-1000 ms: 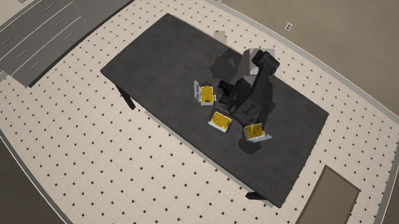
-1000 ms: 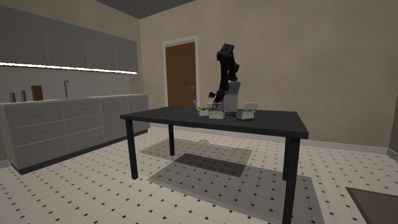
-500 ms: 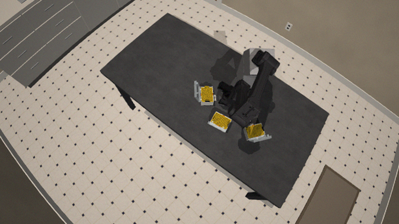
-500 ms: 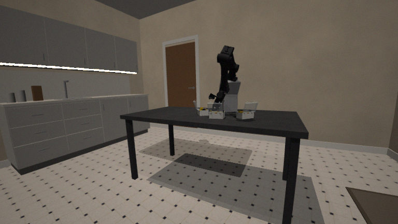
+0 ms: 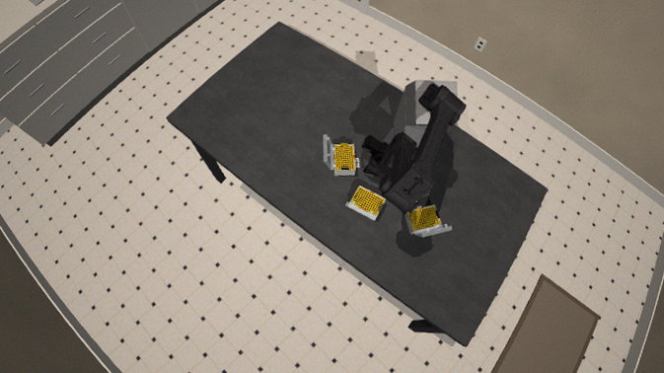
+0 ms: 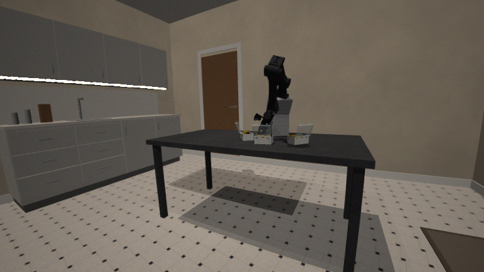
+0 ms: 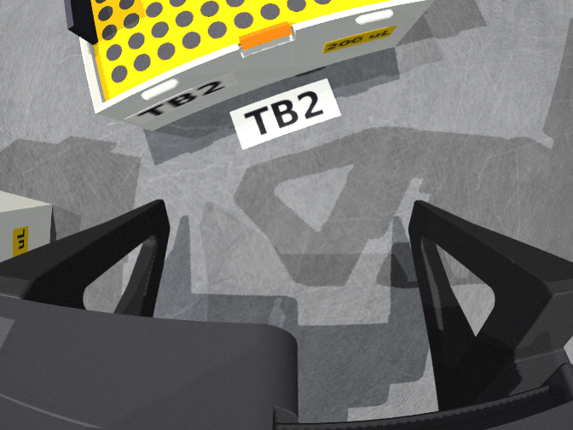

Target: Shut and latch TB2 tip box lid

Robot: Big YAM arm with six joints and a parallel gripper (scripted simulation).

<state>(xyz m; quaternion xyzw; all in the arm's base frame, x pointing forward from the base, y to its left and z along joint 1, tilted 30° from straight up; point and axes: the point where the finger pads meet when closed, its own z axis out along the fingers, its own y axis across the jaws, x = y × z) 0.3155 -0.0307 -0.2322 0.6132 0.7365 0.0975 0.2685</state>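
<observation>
Now: hand 13 cm to the left of the lid, 10 cm short of it and 6 cm below it. Round my hand: tip box 34 cm to the left, 6 cm ahead, 3 cm above.
</observation>
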